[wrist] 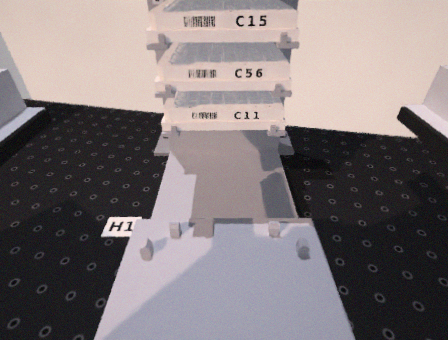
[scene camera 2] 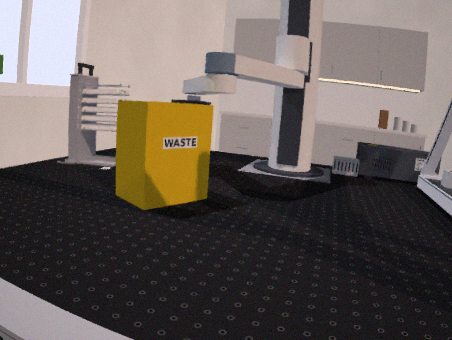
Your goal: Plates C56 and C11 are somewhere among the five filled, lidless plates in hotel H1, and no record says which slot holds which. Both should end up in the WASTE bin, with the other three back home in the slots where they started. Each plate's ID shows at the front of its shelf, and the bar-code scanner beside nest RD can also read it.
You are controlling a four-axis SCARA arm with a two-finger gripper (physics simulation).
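Frame: origin at the arm's base, x right, y ahead, z up, level; centimetres.
Where they show: gripper, fingertip midpoint: (wrist: 223,94); arm's base at its link origin: (scene camera 2: 288,173).
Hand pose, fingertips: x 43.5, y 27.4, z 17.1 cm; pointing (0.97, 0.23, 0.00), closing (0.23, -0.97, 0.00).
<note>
Things, the pixels of their top centre, and the offset from my fingertips. "spot": a spot on its surface instead.
- Plate C11 at its top centre: (wrist: 223,79) (scene camera 2: 104,124) dy +3.0, dx +12.4, dz -3.6 cm
- hotel H1 at a spot on its surface: (scene camera 2: 82,125) spot: dy +8.4, dx +17.1, dz -4.0 cm
- Plate C56 at its top centre: (wrist: 223,43) (scene camera 2: 104,115) dy +3.0, dx +12.4, dz -0.8 cm
- plate C15 at a spot on its surface: (wrist: 225,22) spot: dy +1.4, dx +6.4, dz +1.5 cm
- yellow WASTE bin at its top centre: (scene camera 2: 165,102) dy +27.5, dx -23.5, dz +4.2 cm
- pale block with pegs, surface spot: (wrist: 225,285) spot: dy -0.6, dx -2.2, dz -9.8 cm
- H1 label at a spot on its surface: (wrist: 120,226) spot: dy +11.4, dx +4.7, dz -15.8 cm
- dark box at a spot on its surface: (scene camera 2: 387,161) spot: dy -30.8, dx -78.6, dz -8.8 cm
- small slotted rack at a spot on its surface: (scene camera 2: 346,166) spot: dy -31.8, dx -64.0, dz -12.7 cm
Plate C11 (wrist: 227,115) is in the lowest filled slot of hotel H1 (scene camera 2: 82,125) (wrist: 227,170) in the wrist view. Plate C56 (wrist: 225,74) is directly above it, and plate C15 (wrist: 225,22) is above C56. The upper plates are cut off by the top of the wrist view. The yellow WASTE bin (scene camera 2: 170,170) stands in front of the hotel in the scene view; its inside is hidden. My gripper (scene camera 2: 192,102) (wrist: 223,94) is open, its fingers at both sides of the wrist view, level with the lower plates and apart from them. It is partly hidden behind the bin in the scene view.
A pale block with pegs (wrist: 225,285) stands in front of the hotel, beside the H1 label (wrist: 120,226). The robot column (scene camera 2: 295,125) stands right of the bin. A dark box (scene camera 2: 387,161) and a small slotted rack (scene camera 2: 346,166) are farther right.
</note>
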